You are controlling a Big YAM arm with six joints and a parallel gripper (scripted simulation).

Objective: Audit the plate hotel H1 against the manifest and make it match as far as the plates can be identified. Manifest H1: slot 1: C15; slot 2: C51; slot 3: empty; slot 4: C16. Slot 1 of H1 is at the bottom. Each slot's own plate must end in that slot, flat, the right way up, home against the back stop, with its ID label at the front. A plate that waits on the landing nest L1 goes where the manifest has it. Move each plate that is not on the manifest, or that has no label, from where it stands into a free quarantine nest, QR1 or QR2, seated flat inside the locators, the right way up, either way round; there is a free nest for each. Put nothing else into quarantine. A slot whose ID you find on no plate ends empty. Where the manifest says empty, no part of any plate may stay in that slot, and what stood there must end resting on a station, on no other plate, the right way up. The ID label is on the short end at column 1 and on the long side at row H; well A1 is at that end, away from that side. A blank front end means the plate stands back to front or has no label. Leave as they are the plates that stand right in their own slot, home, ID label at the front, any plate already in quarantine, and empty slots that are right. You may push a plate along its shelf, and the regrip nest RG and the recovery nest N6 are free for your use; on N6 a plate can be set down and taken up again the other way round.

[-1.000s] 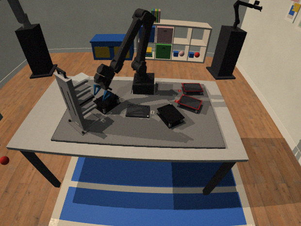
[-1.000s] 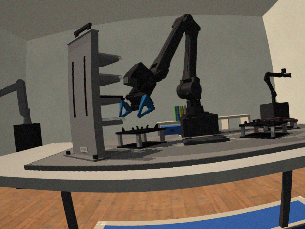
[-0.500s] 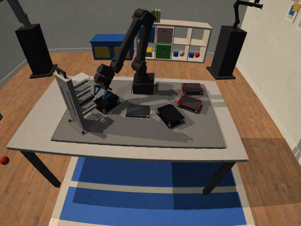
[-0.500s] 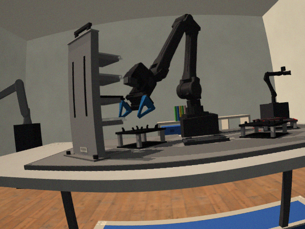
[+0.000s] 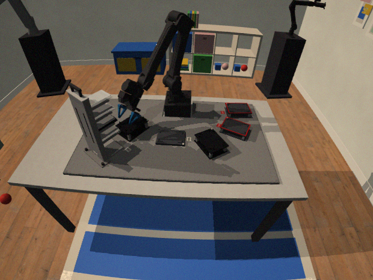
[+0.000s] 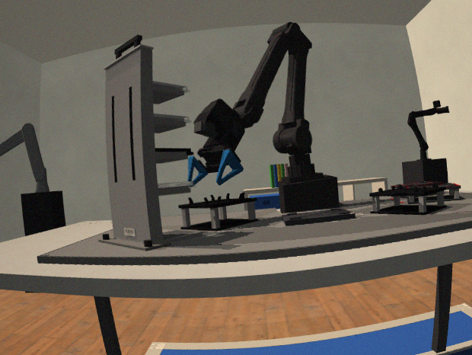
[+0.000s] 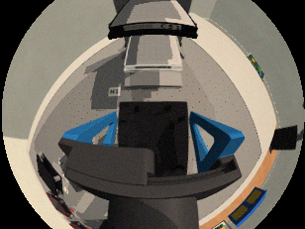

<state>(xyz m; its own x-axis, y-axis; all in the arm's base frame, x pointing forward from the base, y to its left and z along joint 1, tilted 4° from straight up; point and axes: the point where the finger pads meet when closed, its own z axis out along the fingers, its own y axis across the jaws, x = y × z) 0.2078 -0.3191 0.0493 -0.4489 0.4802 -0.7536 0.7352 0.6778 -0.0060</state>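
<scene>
Now: the dark plate 10 cm to the right of my hand, 9 cm ahead of it and 7 cm above it. The rest, counted from my hand: plate hotel H1: 16 cm to the right, 15 cm ahead, 8 cm above.
</scene>
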